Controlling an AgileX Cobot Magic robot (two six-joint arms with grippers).
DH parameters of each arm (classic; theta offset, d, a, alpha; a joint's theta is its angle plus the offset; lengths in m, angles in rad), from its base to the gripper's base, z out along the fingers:
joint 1: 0 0.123 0 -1.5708
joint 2: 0.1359 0 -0.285 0
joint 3: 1.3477 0 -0.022 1.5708
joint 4: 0 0.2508 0 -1.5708
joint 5: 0 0 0.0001 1.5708
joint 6: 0 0.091 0 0
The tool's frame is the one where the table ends.
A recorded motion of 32 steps. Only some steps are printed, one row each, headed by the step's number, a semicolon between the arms.
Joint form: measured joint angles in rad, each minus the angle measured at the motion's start. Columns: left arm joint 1, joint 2, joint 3, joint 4, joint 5, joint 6; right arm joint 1, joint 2, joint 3, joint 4, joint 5, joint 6.
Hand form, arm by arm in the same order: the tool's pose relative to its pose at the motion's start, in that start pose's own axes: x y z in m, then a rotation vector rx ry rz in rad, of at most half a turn. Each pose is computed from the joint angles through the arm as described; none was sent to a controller.
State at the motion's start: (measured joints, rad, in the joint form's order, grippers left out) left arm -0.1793 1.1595 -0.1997 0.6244 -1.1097 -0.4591; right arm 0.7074 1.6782 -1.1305 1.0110 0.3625 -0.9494
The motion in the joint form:
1: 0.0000 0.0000 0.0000 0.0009 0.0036 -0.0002; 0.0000 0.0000 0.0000 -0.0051 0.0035 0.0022
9: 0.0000 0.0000 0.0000 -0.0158 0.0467 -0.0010; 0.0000 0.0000 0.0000 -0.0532 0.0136 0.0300
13: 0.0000 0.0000 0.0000 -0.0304 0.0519 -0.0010; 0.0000 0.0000 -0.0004 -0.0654 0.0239 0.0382
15: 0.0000 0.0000 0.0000 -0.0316 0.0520 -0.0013; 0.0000 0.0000 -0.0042 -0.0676 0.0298 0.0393
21: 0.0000 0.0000 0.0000 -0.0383 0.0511 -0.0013; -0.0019 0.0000 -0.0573 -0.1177 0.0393 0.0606
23: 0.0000 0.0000 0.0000 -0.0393 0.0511 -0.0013; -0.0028 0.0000 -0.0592 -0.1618 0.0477 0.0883
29: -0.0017 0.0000 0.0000 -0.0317 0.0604 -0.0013; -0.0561 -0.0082 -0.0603 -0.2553 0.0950 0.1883
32: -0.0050 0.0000 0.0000 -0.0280 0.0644 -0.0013; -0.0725 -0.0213 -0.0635 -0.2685 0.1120 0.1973
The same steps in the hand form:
1: 0.0003 0.0001 0.0000 -0.0009 0.0036 0.0002; 0.0003 0.0002 0.0000 -0.0018 0.0035 -0.0026
9: 0.0033 0.0030 -0.0001 -0.0332 0.0357 -0.0084; 0.0021 -0.0001 0.0000 0.0005 0.0235 -0.0196
13: 0.0032 0.0043 -0.0002 -0.0471 0.0346 -0.0152; 0.0029 0.0004 -0.0001 -0.0049 0.0331 -0.0228
15: 0.0031 0.0043 -0.0002 -0.0481 0.0342 -0.0161; 0.0021 0.0009 -0.0003 -0.0090 0.0338 -0.0248
21: 0.0028 0.0048 -0.0002 -0.0530 0.0308 -0.0192; -0.0133 0.0015 -0.0044 -0.0029 0.0037 -0.0649
23: 0.0028 0.0049 -0.0002 -0.0538 0.0304 -0.0197; -0.0123 0.0006 -0.0047 0.0031 0.0203 -0.0778
29: 0.0039 0.0044 -0.0001 -0.0502 0.0419 -0.0164; -0.0099 -0.0172 -0.0130 0.0396 0.0629 -0.0326
32: 0.0044 0.0037 0.0001 -0.0457 0.0472 -0.0151; -0.0122 -0.0208 -0.0193 0.0456 0.0611 -0.0301

